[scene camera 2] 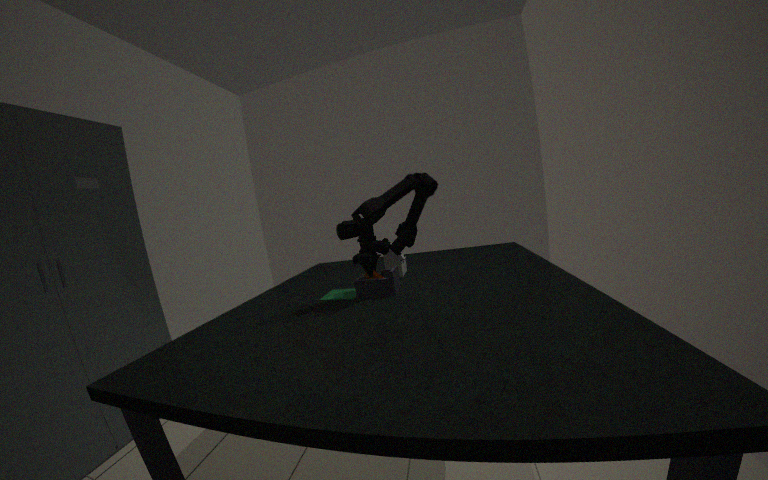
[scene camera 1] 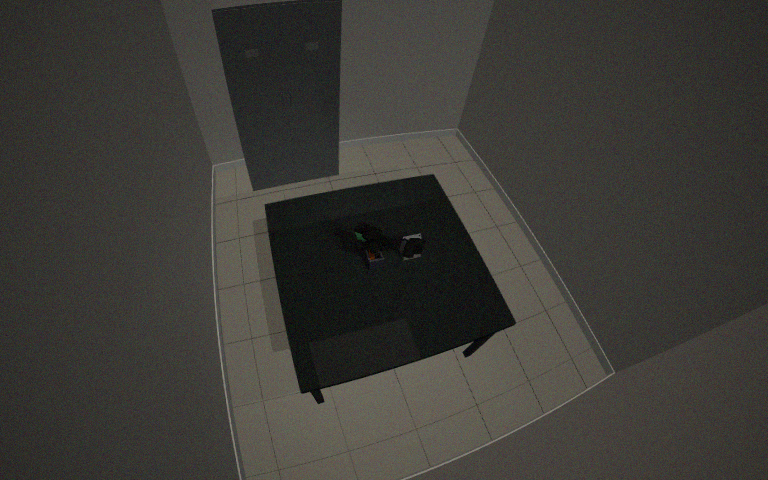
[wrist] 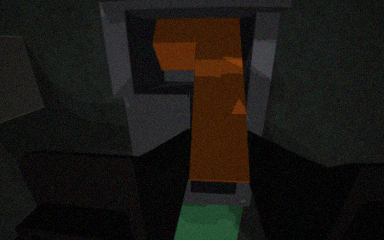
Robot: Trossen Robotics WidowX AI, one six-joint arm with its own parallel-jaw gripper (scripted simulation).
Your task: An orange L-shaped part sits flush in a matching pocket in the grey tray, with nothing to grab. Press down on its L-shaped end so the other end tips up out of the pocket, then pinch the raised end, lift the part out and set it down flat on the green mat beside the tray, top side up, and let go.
Labels:
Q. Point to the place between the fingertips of the gripper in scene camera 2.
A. At 372, 276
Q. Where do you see an orange L-shaped part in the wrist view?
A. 212, 47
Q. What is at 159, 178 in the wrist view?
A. The gripper.

